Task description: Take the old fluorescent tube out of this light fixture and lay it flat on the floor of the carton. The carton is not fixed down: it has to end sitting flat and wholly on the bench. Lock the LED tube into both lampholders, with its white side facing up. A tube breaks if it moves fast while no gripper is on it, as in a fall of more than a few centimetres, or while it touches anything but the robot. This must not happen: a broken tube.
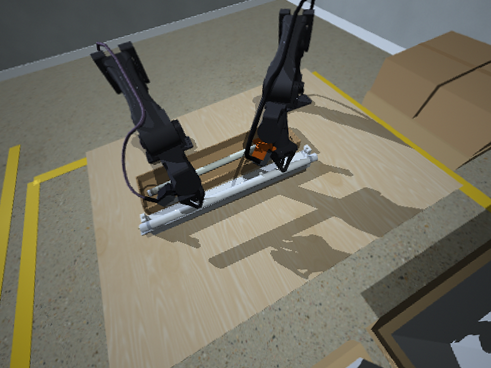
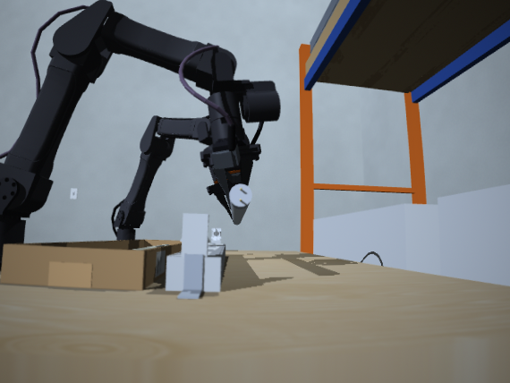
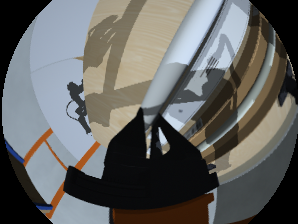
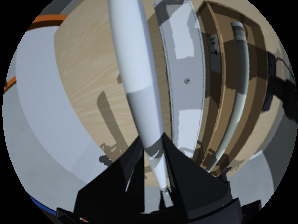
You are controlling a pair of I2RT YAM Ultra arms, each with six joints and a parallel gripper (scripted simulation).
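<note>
My right gripper is now 12 cm to the right of the LED tube and 1 cm above it. Also, from my right hand: brown carton (19 cm behind, 13 cm to the left, 9 cm below); white fixture (5 cm behind, 13 cm to the left, 6 cm below); old fluorescent tube (19 cm behind, 13 cm to the left, 10 cm below).
</note>
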